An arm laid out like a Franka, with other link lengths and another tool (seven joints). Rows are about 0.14 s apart.
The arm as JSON. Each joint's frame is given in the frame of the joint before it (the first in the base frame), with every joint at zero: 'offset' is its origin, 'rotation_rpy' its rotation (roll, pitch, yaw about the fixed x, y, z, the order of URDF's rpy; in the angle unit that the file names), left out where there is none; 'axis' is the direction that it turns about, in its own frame. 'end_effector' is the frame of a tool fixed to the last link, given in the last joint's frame.
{
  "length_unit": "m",
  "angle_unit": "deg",
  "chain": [
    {
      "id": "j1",
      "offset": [
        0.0,
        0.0,
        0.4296
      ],
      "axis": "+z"
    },
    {
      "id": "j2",
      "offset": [
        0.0,
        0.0,
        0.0
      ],
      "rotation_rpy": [
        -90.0,
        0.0,
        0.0
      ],
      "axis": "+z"
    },
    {
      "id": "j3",
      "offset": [
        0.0,
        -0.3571,
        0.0
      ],
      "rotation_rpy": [
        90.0,
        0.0,
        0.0
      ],
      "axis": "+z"
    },
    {
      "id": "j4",
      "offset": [
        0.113,
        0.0,
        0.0
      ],
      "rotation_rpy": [
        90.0,
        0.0,
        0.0
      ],
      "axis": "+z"
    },
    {
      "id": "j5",
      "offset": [
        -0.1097,
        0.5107,
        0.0
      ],
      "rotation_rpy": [
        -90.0,
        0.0,
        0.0
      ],
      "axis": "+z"
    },
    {
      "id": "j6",
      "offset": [
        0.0,
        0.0,
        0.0
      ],
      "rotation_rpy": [
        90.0,
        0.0,
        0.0
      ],
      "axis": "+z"
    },
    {
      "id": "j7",
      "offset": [
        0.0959,
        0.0,
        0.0
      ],
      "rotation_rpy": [
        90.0,
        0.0,
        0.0
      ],
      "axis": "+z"
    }
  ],
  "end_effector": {
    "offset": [
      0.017,
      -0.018,
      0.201
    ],
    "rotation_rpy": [
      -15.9,
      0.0,
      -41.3
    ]
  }
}
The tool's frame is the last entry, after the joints.
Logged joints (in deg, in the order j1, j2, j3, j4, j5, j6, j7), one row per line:
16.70 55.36 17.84 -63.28 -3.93 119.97 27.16
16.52 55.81 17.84 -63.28 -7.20 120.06 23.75
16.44 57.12 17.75 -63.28 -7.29 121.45 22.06
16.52 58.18 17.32 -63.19 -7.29 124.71 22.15
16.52 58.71 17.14 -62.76 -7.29 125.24 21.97
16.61 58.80 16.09 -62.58 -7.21 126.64 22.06
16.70 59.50 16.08 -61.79 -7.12 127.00 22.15
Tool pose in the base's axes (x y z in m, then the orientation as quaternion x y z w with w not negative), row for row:
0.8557 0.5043 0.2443 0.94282 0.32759 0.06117 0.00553
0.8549 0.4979 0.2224 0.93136 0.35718 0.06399 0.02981
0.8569 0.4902 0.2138 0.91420 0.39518 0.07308 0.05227
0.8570 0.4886 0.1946 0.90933 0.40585 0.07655 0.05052
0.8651 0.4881 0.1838 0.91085 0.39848 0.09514 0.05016
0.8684 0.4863 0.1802 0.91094 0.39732 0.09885 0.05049
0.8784 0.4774 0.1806 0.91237 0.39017 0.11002 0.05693
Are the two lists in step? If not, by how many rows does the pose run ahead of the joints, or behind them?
The pose runs 1 row behind the joints: the pose in row i belongs to the joints in row i - 1.
